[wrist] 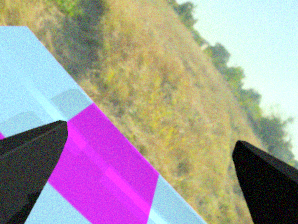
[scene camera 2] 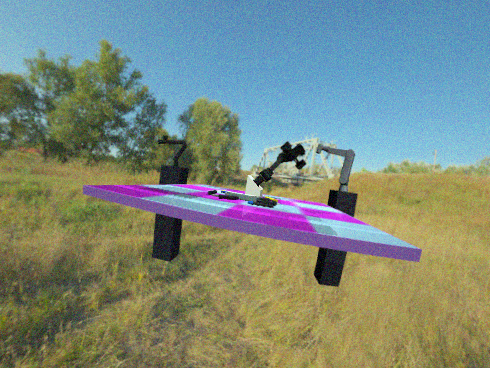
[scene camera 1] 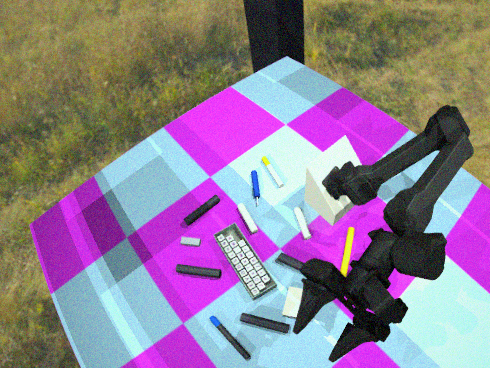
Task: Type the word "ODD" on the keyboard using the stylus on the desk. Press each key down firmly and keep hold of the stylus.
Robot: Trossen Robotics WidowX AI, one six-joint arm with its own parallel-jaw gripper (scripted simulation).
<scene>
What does my gripper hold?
Nothing.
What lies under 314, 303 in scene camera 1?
My gripper.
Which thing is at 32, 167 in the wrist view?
My gripper.
</scene>
